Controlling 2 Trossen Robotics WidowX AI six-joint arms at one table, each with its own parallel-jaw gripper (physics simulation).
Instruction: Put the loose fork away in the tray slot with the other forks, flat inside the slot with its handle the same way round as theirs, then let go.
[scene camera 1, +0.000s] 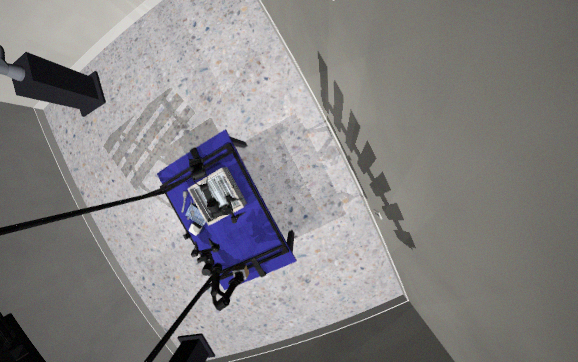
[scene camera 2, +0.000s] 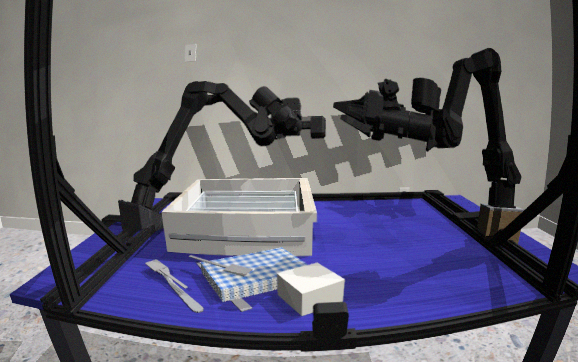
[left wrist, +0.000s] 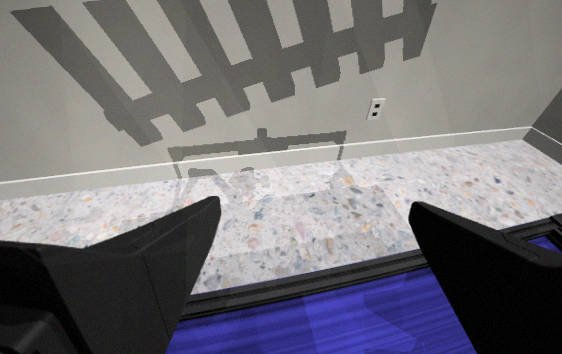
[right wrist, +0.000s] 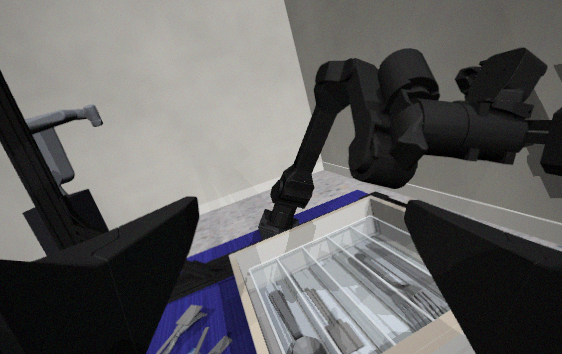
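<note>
Loose flat grey cutlery (scene camera 2: 175, 288) (right wrist: 185, 322) lies crossed left of the cloth; one piece's broad end seems notched like a fork's. Another utensil (scene camera 2: 239, 270) rests on the cloth, handle to the left; I cannot tell surely which is the fork. The clear slotted tray (right wrist: 288, 274) sits in a cream drawer box (scene camera 2: 237, 225). Forks (right wrist: 429, 303) lie in a slot toward its right side, tines toward the near edge in the right wrist view. My left gripper (left wrist: 314, 208) is open and empty, high above the drawer's right side. My right gripper (scene camera 2: 338, 111) is open and empty, high right of the drawer.
A blue checked cloth (scene camera 2: 255, 280) lies in front of the drawer, with a piece (scene camera 2: 242, 304) sticking out underneath. A white block (scene camera 2: 310, 290) stands right of it. A black camera (scene camera 2: 330, 320) stands at the front edge. Black frame posts (scene camera 2: 39, 150) surround the table.
</note>
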